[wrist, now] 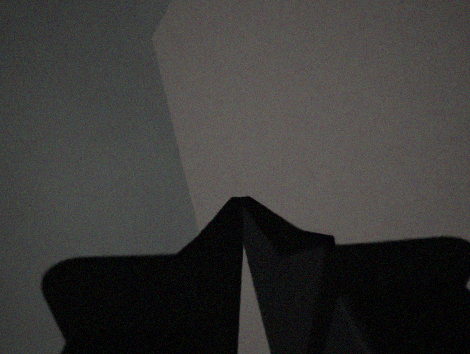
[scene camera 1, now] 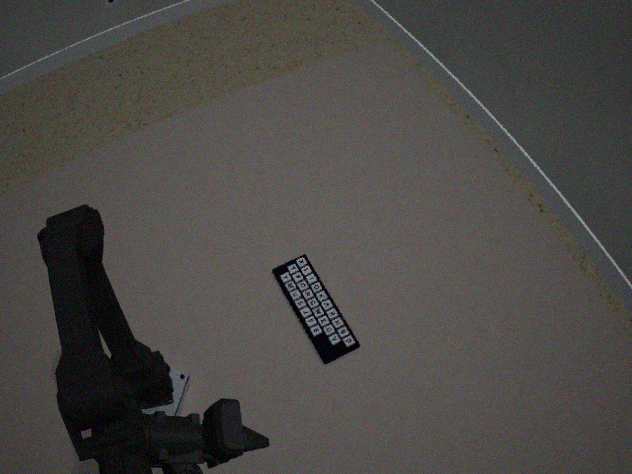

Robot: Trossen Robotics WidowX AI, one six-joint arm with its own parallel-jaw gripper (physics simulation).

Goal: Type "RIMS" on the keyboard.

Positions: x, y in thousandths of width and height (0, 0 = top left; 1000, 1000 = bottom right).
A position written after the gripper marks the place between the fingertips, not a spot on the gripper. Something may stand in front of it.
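Visible here: a black keyboard (scene camera 1: 520, 744), together with the gripper (scene camera 1: 425, 934) (wrist: 512, 583).
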